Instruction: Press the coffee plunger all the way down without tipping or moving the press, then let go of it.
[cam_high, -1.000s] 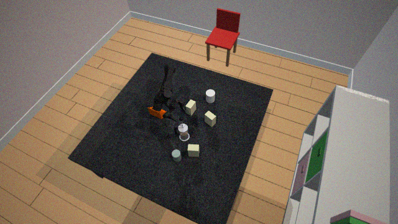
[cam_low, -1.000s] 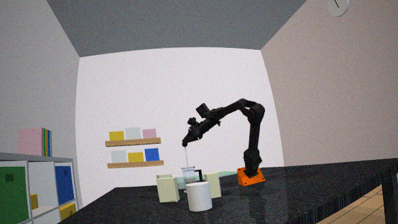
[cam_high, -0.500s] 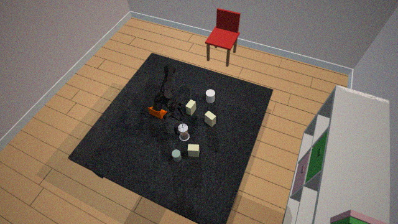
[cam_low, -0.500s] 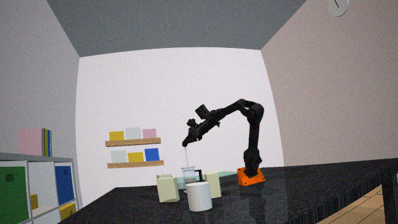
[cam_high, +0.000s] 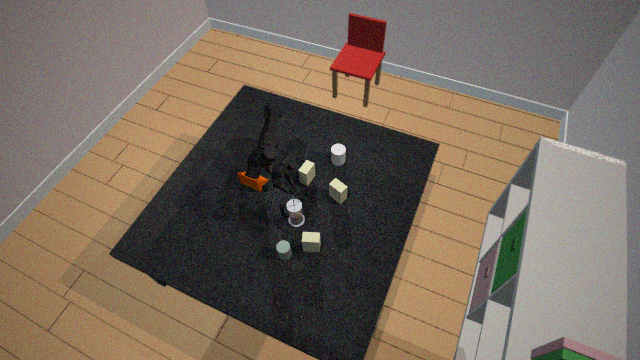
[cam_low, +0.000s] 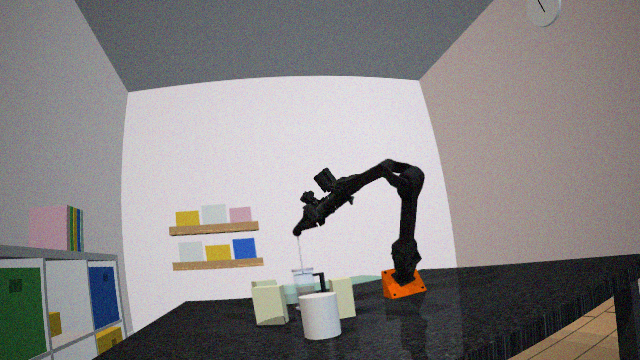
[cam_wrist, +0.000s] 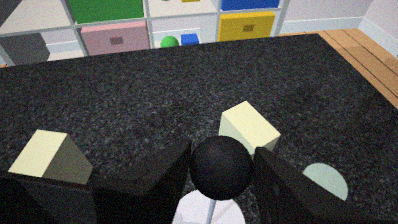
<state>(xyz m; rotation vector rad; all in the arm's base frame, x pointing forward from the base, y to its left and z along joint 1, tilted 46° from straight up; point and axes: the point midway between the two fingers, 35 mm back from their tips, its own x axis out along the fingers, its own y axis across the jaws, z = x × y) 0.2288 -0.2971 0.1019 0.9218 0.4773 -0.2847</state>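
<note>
Right now my gripper tip is 140 mm above the coffee press and 20 mm past it. Also, from my gripper tip: pale green cylinder: 240 mm below, 180 mm to the right; then white cylinder: 420 mm to the left, 230 mm below, 90 mm ahead.
</note>
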